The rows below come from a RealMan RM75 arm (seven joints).
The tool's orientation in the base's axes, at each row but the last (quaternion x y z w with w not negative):
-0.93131 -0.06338 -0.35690 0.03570
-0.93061 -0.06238 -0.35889 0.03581
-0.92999 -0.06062 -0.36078 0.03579
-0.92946 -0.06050 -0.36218 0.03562
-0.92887 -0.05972 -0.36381 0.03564
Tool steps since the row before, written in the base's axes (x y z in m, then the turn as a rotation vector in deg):
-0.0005 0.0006 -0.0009 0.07 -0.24 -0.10
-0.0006 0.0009 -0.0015 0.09 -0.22 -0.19
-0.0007 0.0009 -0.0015 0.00 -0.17 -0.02
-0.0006 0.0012 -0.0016 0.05 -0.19 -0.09
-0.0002 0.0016 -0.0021 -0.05 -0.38 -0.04
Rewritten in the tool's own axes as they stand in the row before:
-0.0009 -0.0006 0.0004 -0.04 0.25 0.09
-0.0014 -0.0009 0.0008 -0.08 0.23 0.18
-0.0014 -0.0010 0.0007 -0.03 0.17 0.00
-0.0014 -0.0012 0.0009 -0.04 0.20 0.08
-0.0014 -0.0016 0.0016 -0.10 0.37 -0.05

